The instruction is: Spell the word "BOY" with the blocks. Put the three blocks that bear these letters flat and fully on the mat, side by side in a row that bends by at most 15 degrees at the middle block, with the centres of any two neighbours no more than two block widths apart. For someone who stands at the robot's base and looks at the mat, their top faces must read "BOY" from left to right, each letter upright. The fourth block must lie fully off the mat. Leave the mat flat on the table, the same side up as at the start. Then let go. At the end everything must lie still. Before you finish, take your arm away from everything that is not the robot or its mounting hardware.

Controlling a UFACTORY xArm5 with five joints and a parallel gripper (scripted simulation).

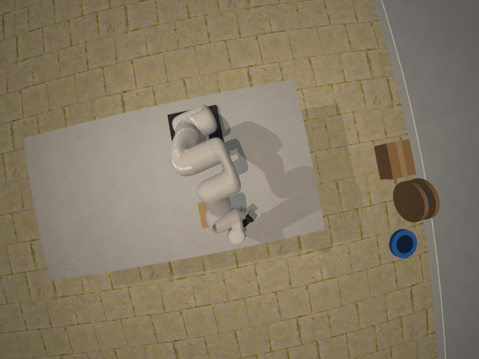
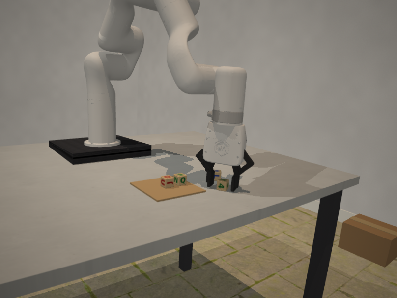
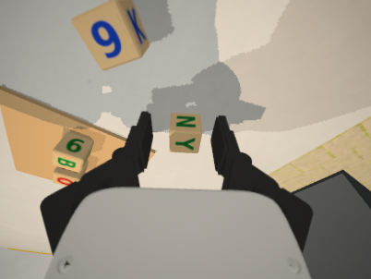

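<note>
Now: the tan mat 12 cm to the right of my hand, 7 cm behind it and 2 cm below it.
</note>
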